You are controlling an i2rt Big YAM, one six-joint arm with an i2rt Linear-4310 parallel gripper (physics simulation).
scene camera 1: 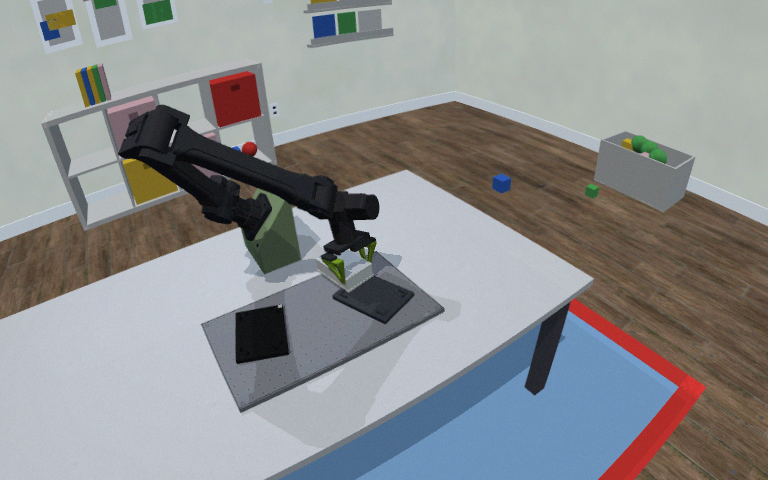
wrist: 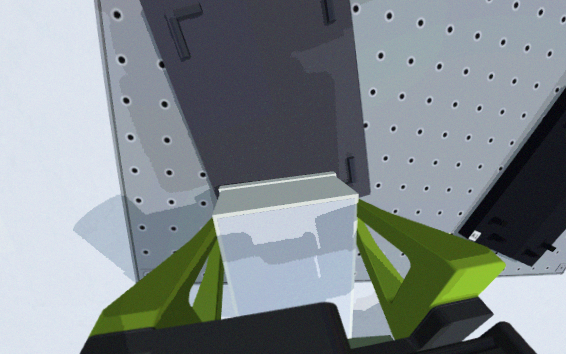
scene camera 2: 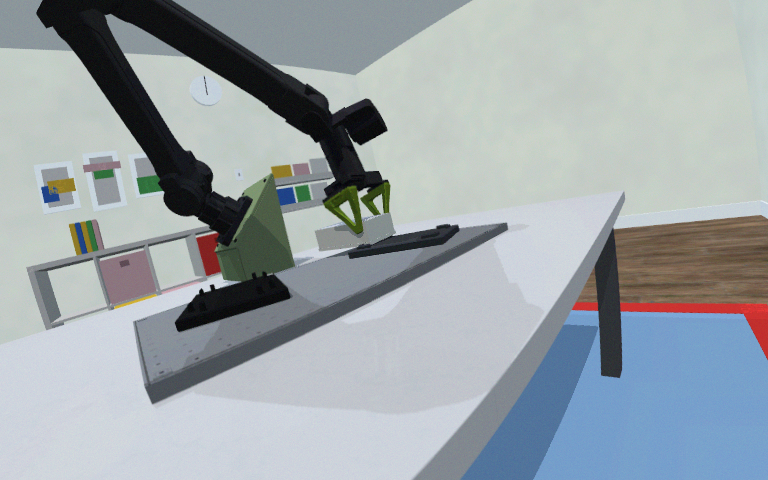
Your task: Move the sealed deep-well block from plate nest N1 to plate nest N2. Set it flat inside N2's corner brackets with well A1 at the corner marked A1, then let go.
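Frame: origin at the arm's base, x right, y ahead, z up, level; centimetres.
Seen in the pictures: gripper, between the fingertips: (scene camera 1: 356, 275) (wrist: 285, 210) (scene camera 2: 374, 228); arm's base, origin of its link: (scene camera 1: 258, 217) (scene camera 2: 236, 222).
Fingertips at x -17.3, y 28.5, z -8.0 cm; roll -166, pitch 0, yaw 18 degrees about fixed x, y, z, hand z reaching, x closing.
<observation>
Pixels of each thing's middle, then the offset from my fingertips to it. "*": a spot on its surface instead. Level surfaces: height alone.
- sealed deep-well block, middle of its body: (wrist: 289, 266) (scene camera 2: 354, 232) (scene camera 1: 343, 267) dx +1.4, dy -4.6, dz +0.0 cm
- dark grey nest, middle of its body: (wrist: 277, 112) (scene camera 2: 405, 239) (scene camera 1: 372, 295) dx -1.6, dy +6.0, dz -2.8 cm
- black nest, middle of its body: (scene camera 2: 233, 293) (wrist: 555, 190) (scene camera 1: 260, 331) dx +27.3, dy +5.2, dz -2.6 cm
- small white tag, a spot on its surface: (wrist: 474, 235) (scene camera 1: 280, 306) * dx +20.3, dy -1.0, dz -2.4 cm
- grey perforated board, middle of its body: (wrist: 434, 147) (scene camera 2: 334, 273) (scene camera 1: 318, 320) dx +13.2, dy +6.3, dz -4.2 cm
- white table, height of its surface: dz -4.9 cm
The sealed deep-well block (scene camera 1: 360, 276) (scene camera 2: 339, 236) (wrist: 285, 270) is pale with a clear, shiny top. My gripper (scene camera 1: 356, 270) (scene camera 2: 373, 223) (wrist: 285, 210) is shut on it, one green finger on each long side. The block looks roughly level, just above the rear edge of the dark grey nest (scene camera 1: 376, 297) (scene camera 2: 410, 241) (wrist: 265, 110), overlapping part of it in view. The black nest (scene camera 1: 261, 333) (scene camera 2: 232, 304) (wrist: 530, 200) has upright brackets and a small white tag (scene camera 1: 279, 306) (wrist: 474, 235) at one corner. No N1 or N2 label is legible. The block's well A1 cannot be made out.
Both nests are on a grey perforated board (scene camera 1: 317, 345) (scene camera 2: 328, 288) (wrist: 425, 165) on the white table (scene camera 1: 113, 350) (scene camera 2: 339, 362). The arm's green base mount (scene camera 1: 274, 237) (scene camera 2: 260, 237) stands behind the board. The table's front edge and right corner lie beyond the board.
</observation>
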